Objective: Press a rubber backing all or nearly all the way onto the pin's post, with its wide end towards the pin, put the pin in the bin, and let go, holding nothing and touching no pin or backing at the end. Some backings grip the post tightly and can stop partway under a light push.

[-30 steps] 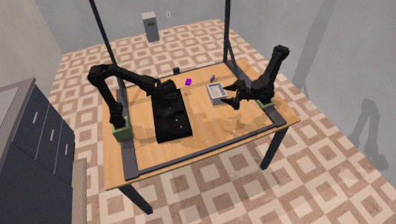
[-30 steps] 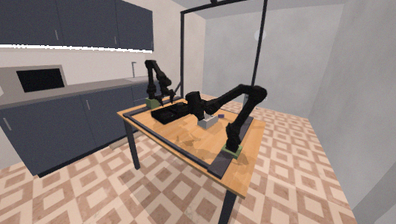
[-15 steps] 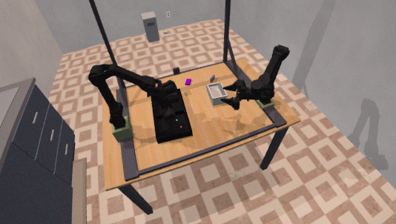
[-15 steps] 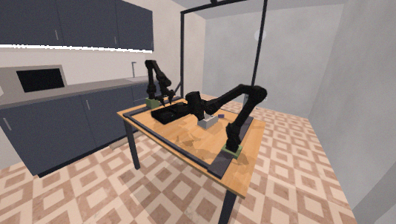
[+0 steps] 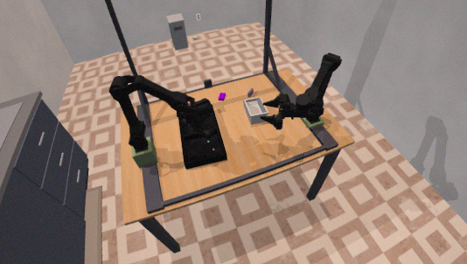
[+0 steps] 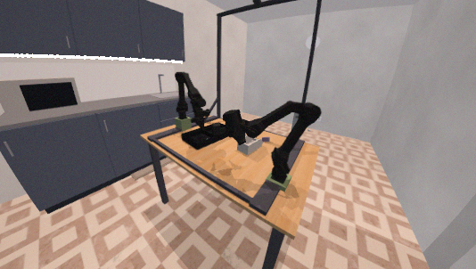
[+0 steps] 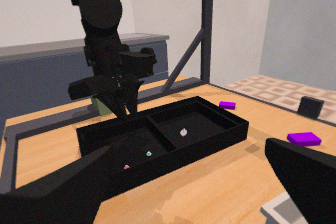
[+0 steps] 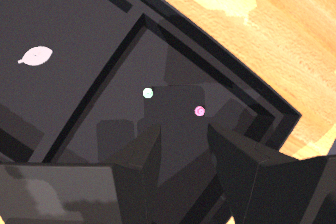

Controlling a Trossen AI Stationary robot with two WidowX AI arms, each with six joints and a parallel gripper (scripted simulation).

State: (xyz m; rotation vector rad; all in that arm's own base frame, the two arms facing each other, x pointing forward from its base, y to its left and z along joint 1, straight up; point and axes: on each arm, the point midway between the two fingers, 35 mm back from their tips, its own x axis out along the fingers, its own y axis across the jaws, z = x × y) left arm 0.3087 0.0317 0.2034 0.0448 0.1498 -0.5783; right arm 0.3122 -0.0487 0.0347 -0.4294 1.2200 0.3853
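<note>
The silver leaf-shaped pin is 150 mm behind my right hand, 130 mm below it and 30 mm to the right of it. Also, from my right hand: black two-compartment tray: 120 mm below, 80 mm behind, 20 mm to the right; then grey bin: 320 mm to the left, 180 mm behind, 100 mm below.
</note>
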